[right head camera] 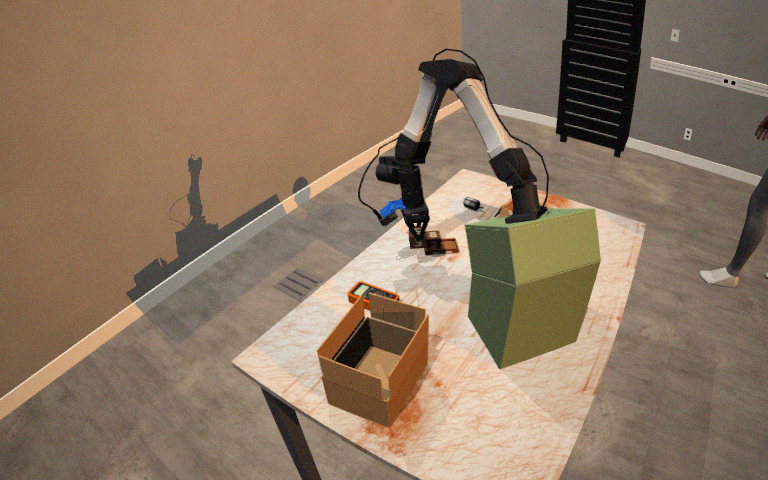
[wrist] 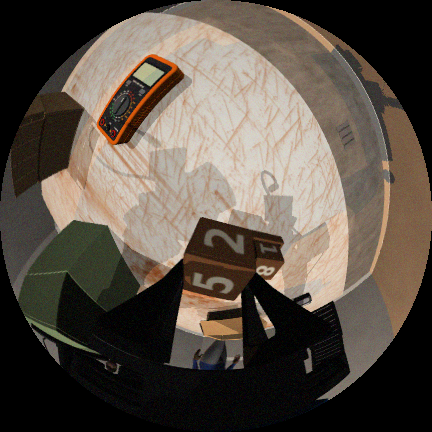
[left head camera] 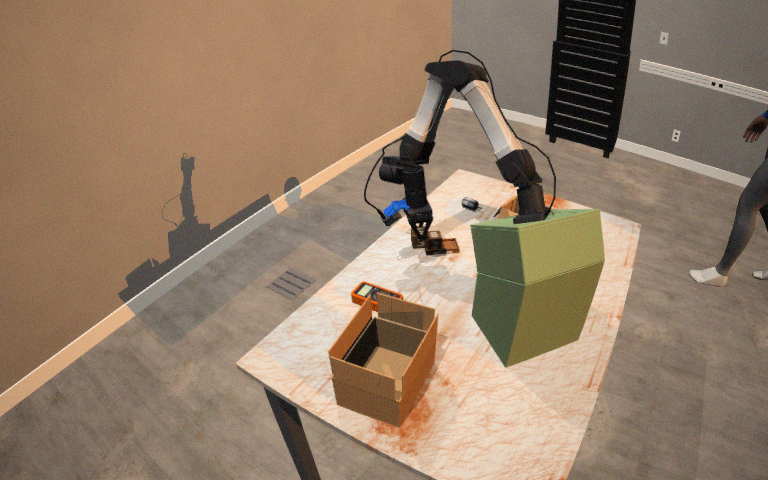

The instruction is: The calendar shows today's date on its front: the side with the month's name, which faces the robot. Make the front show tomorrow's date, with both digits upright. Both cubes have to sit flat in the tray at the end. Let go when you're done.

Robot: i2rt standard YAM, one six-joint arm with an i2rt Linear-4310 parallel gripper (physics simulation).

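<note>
My gripper (left head camera: 420, 234) (right head camera: 417, 234) (wrist: 214, 268) points down and is shut on a brown cube (left head camera: 417, 243) (right head camera: 415, 243) (wrist: 225, 241). In the wrist view the held cube shows a pale 2 and 5, both turned sideways. A second brown cube (left head camera: 435, 234) (right head camera: 432, 234) (wrist: 265, 267) stands at the tray's left end in the head views; in the wrist view it shows 1 and 8 beyond the held cube. The brown tray (left head camera: 451, 245) (right head camera: 450, 245) has its right part uncovered. The held cube is left of it. The month's name cannot be read.
An orange multimeter (left head camera: 376, 295) (right head camera: 372, 294) (wrist: 141, 100) and an open cardboard box (left head camera: 362, 390) (right head camera: 353, 393) (wrist: 37, 145) lie nearer the head cameras. A large green block (left head camera: 543, 283) (right head camera: 538, 283) (wrist: 65, 265) stands beside the arm's base. A small black object (left head camera: 469, 203) (right head camera: 471, 203) lies behind the tray.
</note>
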